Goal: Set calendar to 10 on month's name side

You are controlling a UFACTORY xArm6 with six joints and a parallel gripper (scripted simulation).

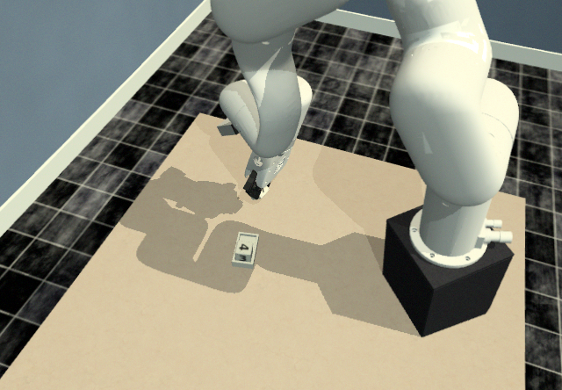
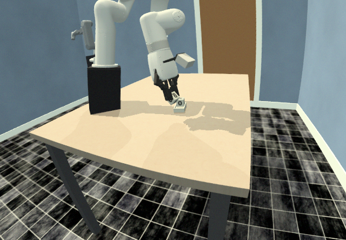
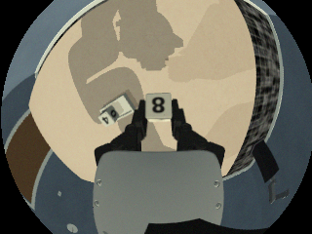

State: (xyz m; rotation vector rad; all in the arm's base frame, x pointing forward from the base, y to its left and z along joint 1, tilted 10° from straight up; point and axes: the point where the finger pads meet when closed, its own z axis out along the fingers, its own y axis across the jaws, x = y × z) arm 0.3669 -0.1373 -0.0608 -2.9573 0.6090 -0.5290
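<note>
The tray is 11 cm to the left of my hand and 9 cm below it. The rest, counted from my hand: white cube: 2 cm below.
</note>
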